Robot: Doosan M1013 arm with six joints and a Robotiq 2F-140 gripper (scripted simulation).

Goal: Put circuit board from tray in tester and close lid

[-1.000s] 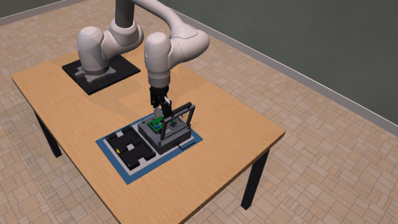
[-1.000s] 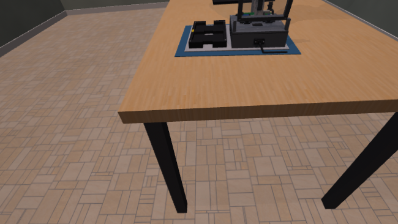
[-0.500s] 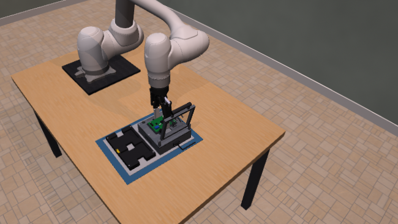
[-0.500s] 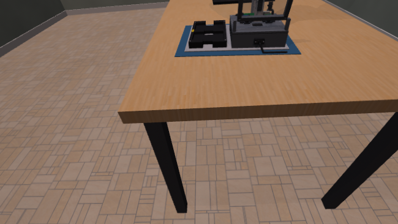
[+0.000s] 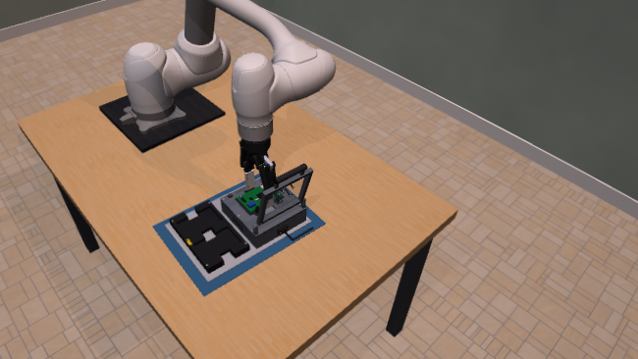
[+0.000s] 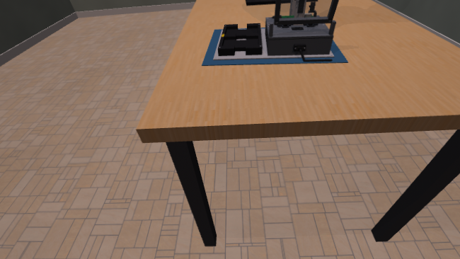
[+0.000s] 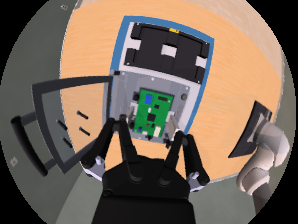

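Now: hand 20 mm above the green circuit board. Also, from my hand: latch hook: 60 mm behind, 60 mm to the left, 10 mm below; then lid: 120 mm ahead, 90 mm above.
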